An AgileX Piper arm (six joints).
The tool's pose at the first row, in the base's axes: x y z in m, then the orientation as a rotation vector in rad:
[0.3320, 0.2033, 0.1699, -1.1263, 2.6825, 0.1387]
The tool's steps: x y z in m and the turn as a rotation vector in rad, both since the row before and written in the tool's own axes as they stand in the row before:
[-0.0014, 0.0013, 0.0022, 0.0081, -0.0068, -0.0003]
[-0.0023, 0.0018, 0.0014, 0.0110, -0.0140, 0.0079]
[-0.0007, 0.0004, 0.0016, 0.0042, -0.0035, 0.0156]
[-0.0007, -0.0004, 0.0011, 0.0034, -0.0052, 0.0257]
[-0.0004, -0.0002, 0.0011, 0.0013, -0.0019, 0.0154]
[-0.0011, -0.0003, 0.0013, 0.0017, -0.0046, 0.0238]
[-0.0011, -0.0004, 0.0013, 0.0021, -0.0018, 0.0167]
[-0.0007, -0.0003, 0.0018, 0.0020, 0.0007, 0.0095]
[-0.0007, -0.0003, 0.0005, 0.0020, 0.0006, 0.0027]
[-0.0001, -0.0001, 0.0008, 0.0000, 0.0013, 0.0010]
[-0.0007, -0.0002, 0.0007, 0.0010, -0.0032, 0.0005]
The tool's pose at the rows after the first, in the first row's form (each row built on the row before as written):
[0.3324, 0.2056, 0.1681, -1.1218, 2.6745, 0.1313]
[0.3329, 0.2087, 0.1673, -1.1031, 2.6644, 0.1252]
[0.3334, 0.2097, 0.1659, -1.0800, 2.6694, 0.1243]
[0.3344, 0.2101, 0.1650, -1.0432, 2.6785, 0.1272]
[0.3351, 0.2104, 0.1641, -1.0217, 2.6850, 0.1293]
[0.3364, 0.2111, 0.1632, -0.9880, 2.6933, 0.1338]
[0.3377, 0.2117, 0.1623, -0.9645, 2.7000, 0.1350]
[0.3388, 0.2122, 0.1608, -0.9514, 2.7052, 0.1338]
[0.3396, 0.2125, 0.1605, -0.9474, 2.7068, 0.1313]
[0.3399, 0.2126, 0.1598, -0.9465, 2.7085, 0.1309]
[0.3407, 0.2130, 0.1593, -0.9445, 2.7057, 0.1310]

